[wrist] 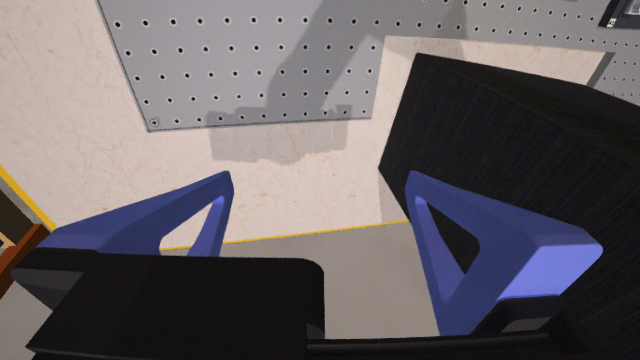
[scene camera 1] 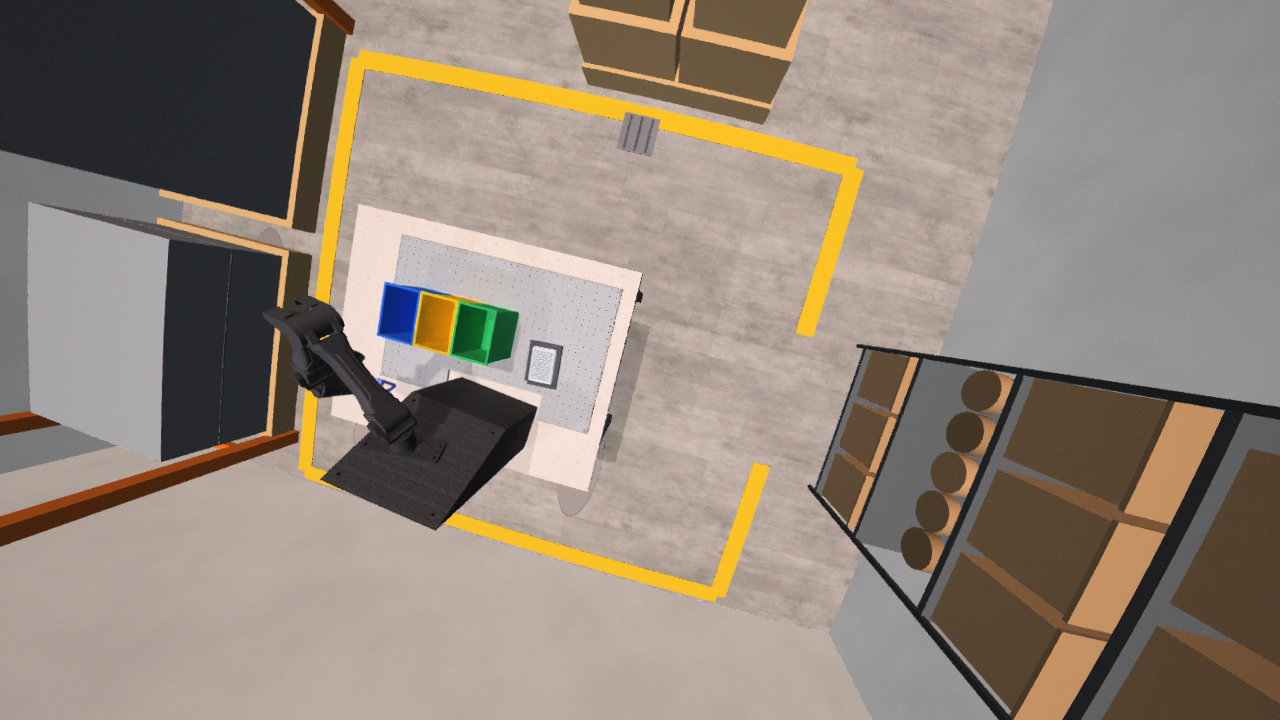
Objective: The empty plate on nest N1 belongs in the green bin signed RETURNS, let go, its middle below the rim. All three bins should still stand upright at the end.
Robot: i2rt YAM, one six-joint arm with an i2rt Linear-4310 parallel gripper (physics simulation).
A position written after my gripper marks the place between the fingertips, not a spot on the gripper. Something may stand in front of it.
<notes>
I see my gripper [wrist: 319, 180], a green bin [scene camera 1: 482, 334] and a gridded plate [scene camera 1: 543, 359].
The wrist view misses the green bin: it is out of frame.
</notes>
